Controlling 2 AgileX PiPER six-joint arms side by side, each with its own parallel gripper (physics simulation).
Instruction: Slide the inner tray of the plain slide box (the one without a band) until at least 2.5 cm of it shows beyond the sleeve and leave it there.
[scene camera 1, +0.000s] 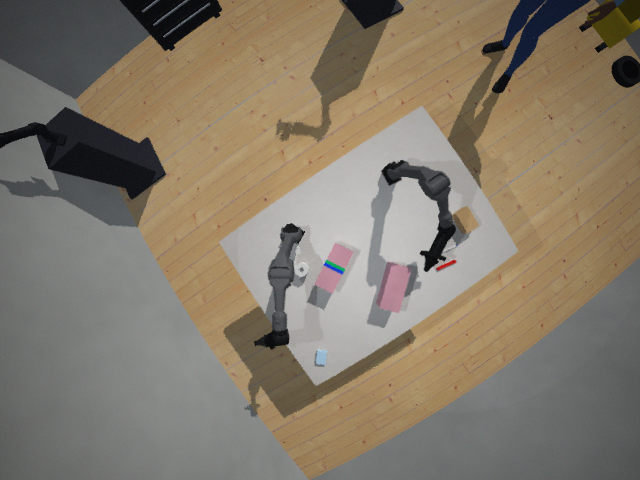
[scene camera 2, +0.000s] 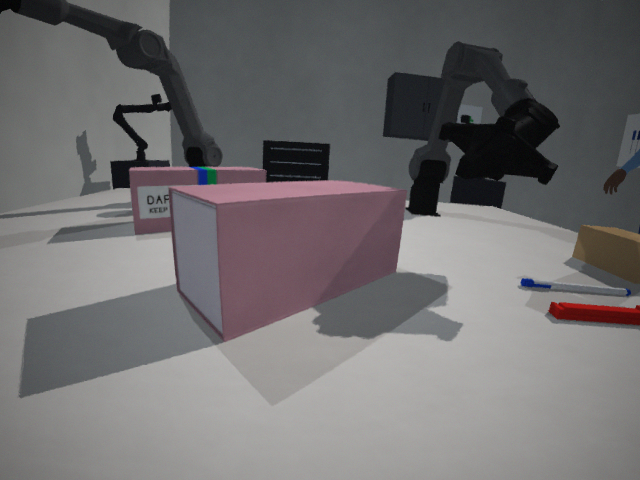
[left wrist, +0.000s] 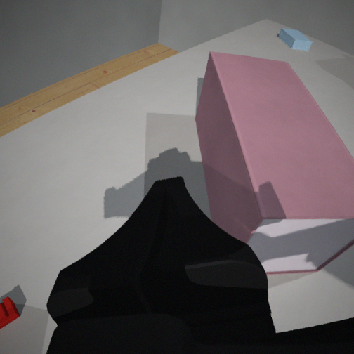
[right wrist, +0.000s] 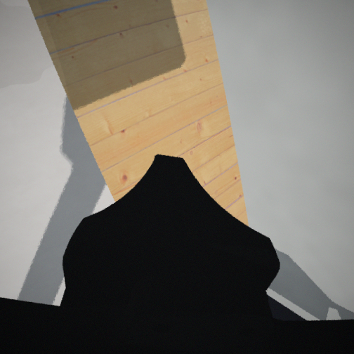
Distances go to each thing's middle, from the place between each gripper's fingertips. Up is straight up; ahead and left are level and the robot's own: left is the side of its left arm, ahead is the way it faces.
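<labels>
I find the white-and-blue pen (scene camera 2: 524, 282) 13 cm below my left hand and 18 cm to the left of it. As for my right hand, it is 210 mm above the pen, 1010 mm to the right of it and 120 mm short of it.
</labels>
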